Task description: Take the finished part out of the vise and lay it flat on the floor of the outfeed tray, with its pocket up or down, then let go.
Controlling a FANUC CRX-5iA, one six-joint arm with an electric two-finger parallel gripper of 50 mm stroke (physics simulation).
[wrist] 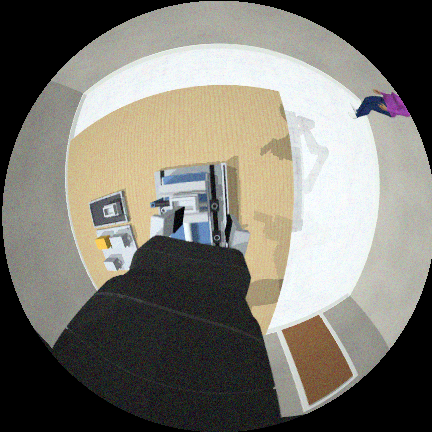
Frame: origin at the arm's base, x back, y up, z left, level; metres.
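Seen in the pictures: gripper, fingertip midpoint: (204, 218).
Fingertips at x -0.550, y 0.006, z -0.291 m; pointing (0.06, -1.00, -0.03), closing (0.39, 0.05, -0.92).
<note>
A point is followed by its place in that frame.
The finished part (187, 203) @(x -0.557, y -0.124, z -0.251 m), a light grey block with a rectangular pocket facing up, sits between the jaws of the vise (181, 187) @(x -0.592, y -0.128, z -0.246 m), near the middle of the wrist view. My gripper (204, 218) @(x -0.550, y 0.006, z -0.291 m) is open, with nothing between its fingers. Its fingertips are above the vise, a little below the part in the view; the height between them is hard to tell. The outfeed tray (98, 216) @(x -0.592, y -0.218, z 0.116 m), with a dark floor and a light rim, lies to the left. A similar light grey pocketed part (110, 210) @(x -0.595, y -0.198, z 0.021 m) lies in it. The gripper body hides the near end of the vise.
A light grey plate (119, 254) @(x -0.436, y -0.216, z 0.077 m) beside the tray carries a yellow block (103, 242) @(x -0.503, y -0.181, z 0.098 m) and grey blocks. A dark cylindrical fitting (159, 203) @(x -0.572, y -0.129, z -0.189 m) sticks out at the vise's left side. A person (390, 104) is in the background at the upper right, beyond the wooden table (200, 120) @(x -0.771, y -0.224, z -0.318 m).
</note>
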